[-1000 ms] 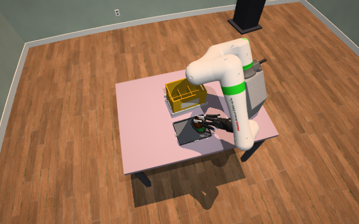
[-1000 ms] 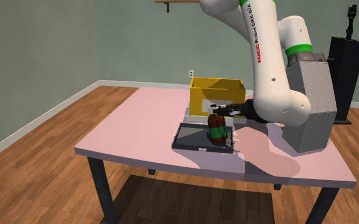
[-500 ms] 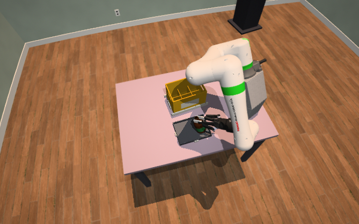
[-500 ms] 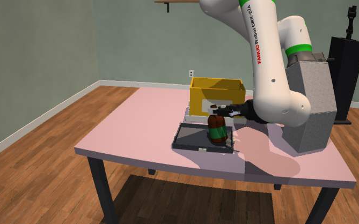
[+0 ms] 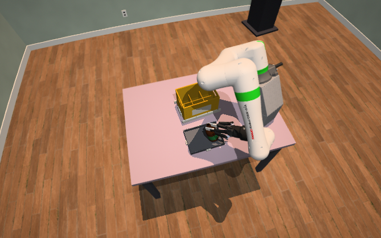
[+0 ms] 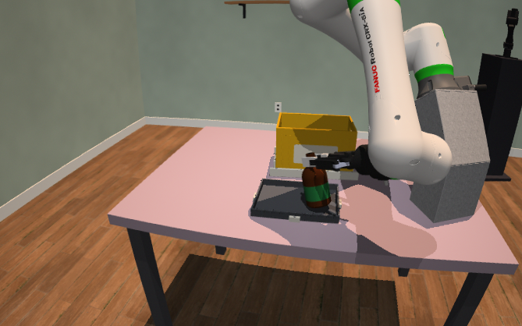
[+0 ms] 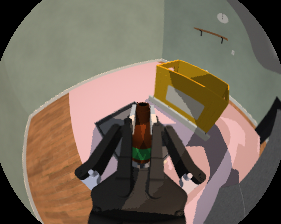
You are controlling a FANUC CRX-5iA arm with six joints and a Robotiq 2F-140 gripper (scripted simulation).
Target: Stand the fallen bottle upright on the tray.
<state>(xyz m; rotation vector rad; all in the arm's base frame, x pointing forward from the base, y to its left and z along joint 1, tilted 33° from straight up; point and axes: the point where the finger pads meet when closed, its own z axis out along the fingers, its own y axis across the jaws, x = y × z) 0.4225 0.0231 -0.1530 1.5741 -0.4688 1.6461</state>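
My gripper is now 6 cm above the bottle. The rest, counted from my hand: yellow crate: 28 cm to the right, 7 cm below, 3 cm behind; tray: 14 cm below, 4 cm ahead, 1 cm to the right.
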